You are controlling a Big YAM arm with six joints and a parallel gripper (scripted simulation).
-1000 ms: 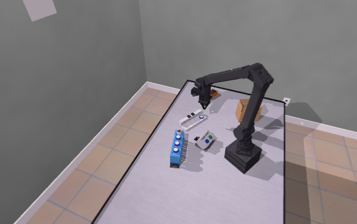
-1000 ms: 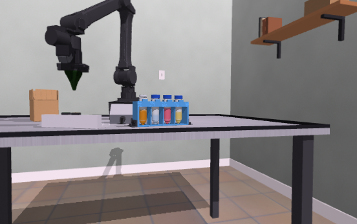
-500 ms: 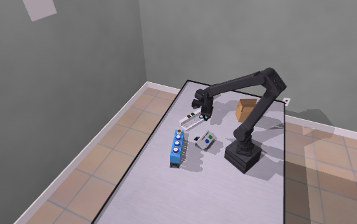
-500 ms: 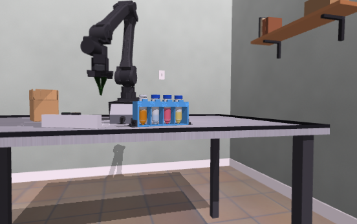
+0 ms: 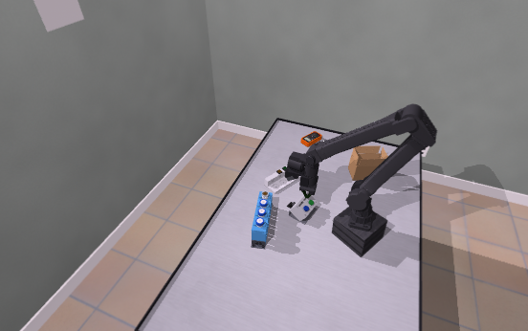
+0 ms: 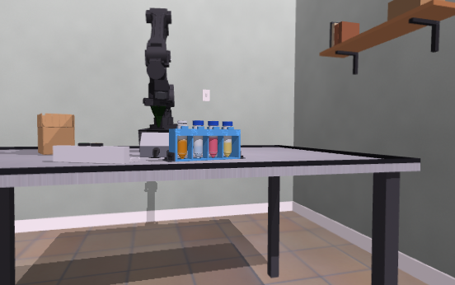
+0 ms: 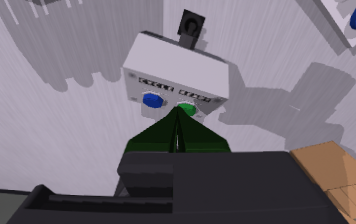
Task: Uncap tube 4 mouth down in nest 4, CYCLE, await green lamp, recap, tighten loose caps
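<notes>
Right now my hand is 1 cm past the blue cycle key, 3 cm to the right of it and 4 cm above it. From my hand the other things lie so: white key housing (1 cm to the left, 6 cm below); cardboard box (23 cm behind, 38 cm to the right, 5 cm below); green ready key (2 cm behind, 1 cm to the right, 4 cm below).
</notes>
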